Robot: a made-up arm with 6 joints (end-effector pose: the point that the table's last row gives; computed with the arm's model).
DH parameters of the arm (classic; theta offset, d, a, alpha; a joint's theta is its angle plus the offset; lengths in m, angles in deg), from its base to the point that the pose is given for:
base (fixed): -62.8 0 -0.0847 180
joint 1: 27.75 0 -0.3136 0
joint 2: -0.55 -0.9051 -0.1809 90
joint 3: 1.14 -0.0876 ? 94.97
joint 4: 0 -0.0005 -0.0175 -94.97
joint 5: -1.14 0.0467 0.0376 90
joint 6: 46.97 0 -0.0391 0
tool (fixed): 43.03 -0.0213 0 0
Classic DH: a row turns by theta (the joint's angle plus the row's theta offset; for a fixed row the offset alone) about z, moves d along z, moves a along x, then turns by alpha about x.
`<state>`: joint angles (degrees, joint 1 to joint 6).
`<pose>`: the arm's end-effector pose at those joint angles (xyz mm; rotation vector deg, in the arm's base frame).
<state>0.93 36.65 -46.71 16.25 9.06 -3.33</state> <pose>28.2 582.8 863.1 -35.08 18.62 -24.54</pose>
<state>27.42 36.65 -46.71 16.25 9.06 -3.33</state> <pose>247.6 499.7 863.1 -30.65 26.83 -49.93</pose>
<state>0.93 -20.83 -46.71 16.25 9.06 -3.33</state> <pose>-162.6 542.7 863.1 -39.89 -0.54 30.64</pose>
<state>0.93 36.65 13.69 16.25 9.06 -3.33</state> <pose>47.8 608.3 891.9 20.04 -7.21 -24.19</pose>
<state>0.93 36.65 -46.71 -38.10 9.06 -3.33</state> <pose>26.4 569.0 876.2 -38.76 -7.26 -73.74</pose>
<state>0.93 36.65 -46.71 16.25 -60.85 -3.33</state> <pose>34.3 583.1 889.0 -103.61 29.12 -9.40</pose>
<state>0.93 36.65 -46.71 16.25 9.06 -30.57</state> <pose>44.4 582.9 854.3 -39.50 10.10 -50.64</pose>
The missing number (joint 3, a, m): -0.0204
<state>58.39 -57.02 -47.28 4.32 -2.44 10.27</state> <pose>160.5 419.4 875.5 -49.74 6.69 12.47</pose>
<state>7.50 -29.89 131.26 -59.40 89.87 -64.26</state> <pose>-89.0 550.5 898.4 -63.39 -94.96 42.46</pose>
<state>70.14 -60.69 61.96 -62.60 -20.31 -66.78</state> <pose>238.0 373.2 871.0 19.97 68.99 -114.79</pose>
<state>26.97 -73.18 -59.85 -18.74 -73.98 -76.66</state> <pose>-39.1 456.4 907.5 -67.24 -116.30 -38.69</pose>
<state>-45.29 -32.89 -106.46 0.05 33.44 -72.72</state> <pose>-410.5 305.3 864.7 -18.40 -70.69 4.72</pose>
